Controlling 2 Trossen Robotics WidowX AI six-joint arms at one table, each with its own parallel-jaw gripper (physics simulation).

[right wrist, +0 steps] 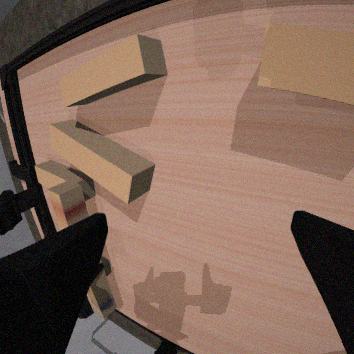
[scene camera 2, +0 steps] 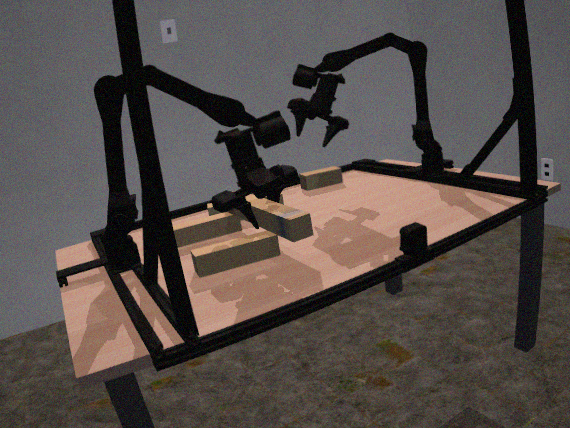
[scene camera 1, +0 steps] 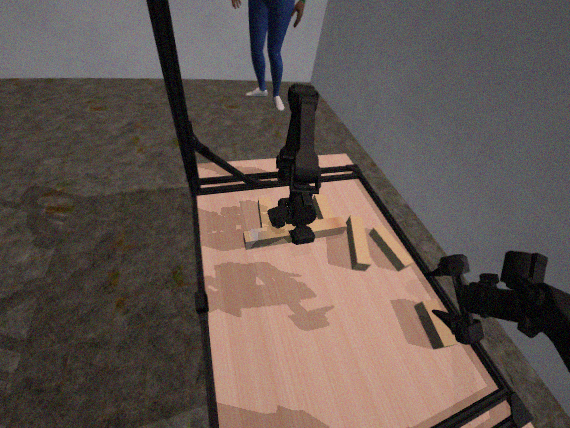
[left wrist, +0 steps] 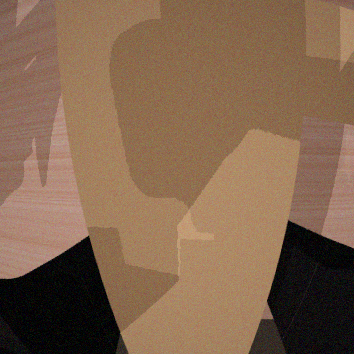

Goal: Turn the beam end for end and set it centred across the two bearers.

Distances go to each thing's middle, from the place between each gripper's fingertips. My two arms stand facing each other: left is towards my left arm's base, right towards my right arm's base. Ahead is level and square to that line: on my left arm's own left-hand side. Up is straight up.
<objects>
The pale beam (scene camera 1: 267, 236) is 300 mm to the left of my right hand, 250 mm behind it and 90 mm below it.
Right now my left hand is 1 cm short of the pale beam and 2 cm below it.
</objects>
